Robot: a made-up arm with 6 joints.
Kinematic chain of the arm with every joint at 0, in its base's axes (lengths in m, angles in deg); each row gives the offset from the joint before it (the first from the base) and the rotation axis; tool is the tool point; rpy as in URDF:
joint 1: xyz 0 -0.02 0.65 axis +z
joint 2: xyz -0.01 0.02 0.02 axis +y
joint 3: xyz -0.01 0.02 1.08 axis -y
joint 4: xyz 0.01 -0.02 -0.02 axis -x
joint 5: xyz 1.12 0 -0.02 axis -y
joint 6: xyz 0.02 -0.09 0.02 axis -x
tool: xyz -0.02 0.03 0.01 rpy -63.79 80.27 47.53
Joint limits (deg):
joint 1: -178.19..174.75
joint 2: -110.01..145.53
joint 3: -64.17..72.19
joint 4: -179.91..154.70
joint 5: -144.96..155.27
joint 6: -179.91..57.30
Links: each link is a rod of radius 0.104 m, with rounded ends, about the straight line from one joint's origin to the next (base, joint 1, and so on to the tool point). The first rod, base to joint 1, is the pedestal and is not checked.
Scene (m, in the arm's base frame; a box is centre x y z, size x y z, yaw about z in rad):
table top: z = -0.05
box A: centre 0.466 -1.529 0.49 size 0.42 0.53 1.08 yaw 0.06
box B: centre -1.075 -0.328 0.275 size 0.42 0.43 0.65 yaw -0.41
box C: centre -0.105 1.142 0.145 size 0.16 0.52 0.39 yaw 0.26
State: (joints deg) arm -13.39 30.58 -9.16 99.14 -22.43 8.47
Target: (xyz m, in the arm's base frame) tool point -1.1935 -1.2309 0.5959
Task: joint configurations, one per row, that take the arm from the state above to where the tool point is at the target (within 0.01 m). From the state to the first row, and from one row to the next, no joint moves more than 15 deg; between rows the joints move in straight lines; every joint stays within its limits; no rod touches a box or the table.
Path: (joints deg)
1: -25.50 29.78 -4.83 98.73 -22.59 8.60
2: -37.61 28.98 -0.51 98.31 -22.74 8.72
3: -49.72 28.18 3.82 97.90 -22.90 8.85
4: -61.83 27.38 8.14 97.49 -23.05 8.97
5: -73.94 26.58 12.47 97.08 -23.21 9.10
6: -86.25 31.69 11.86 96.63 -23.38 9.27
7: -98.57 36.79 11.25 96.19 -23.55 9.45
8: -110.88 41.90 10.63 95.75 -23.72 9.62
9: -123.20 47.01 10.02 95.30 -23.89 9.80
10: -135.51 52.12 9.41 94.86 -24.07 9.97

